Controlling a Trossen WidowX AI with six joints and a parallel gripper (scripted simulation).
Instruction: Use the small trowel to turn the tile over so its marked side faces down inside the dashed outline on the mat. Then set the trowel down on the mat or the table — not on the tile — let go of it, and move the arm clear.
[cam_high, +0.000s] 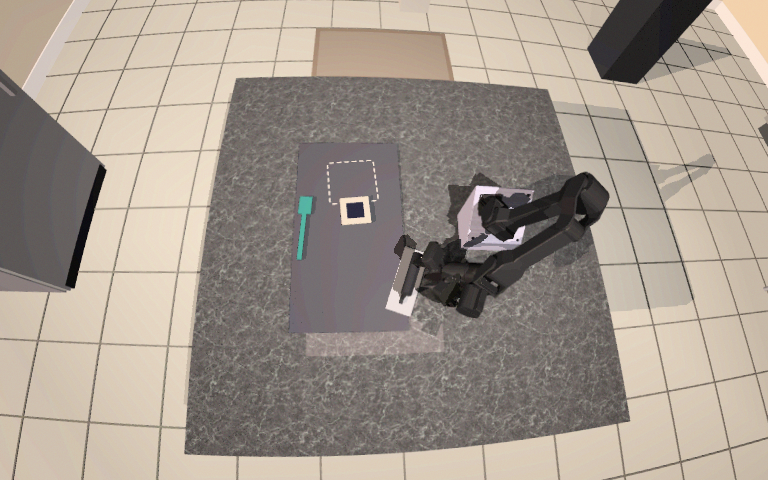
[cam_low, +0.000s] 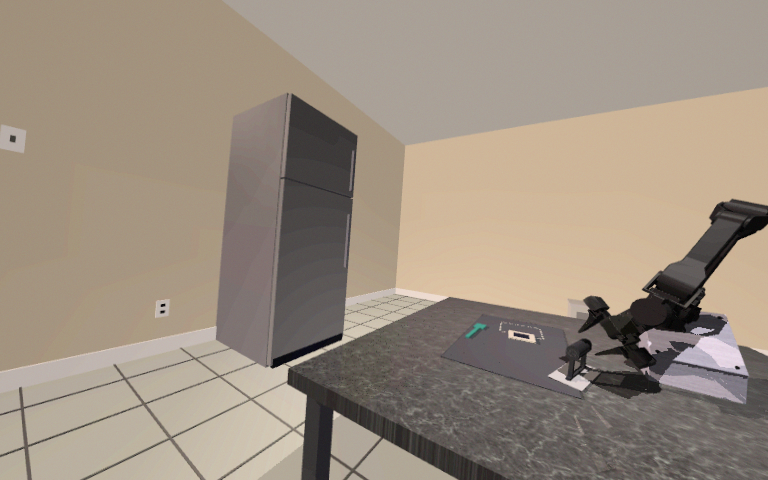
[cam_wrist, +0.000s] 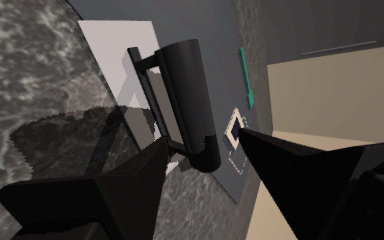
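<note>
My gripper tip is now 19 cm short of the grey mat, 17 cm to the left of it and 11 cm above it. The rest, counted from my gripper tip: teal trowel: 33 cm ahead, 19 cm to the right, 8 cm below; tile: 17 cm ahead, 22 cm to the right, 8 cm below.
</note>
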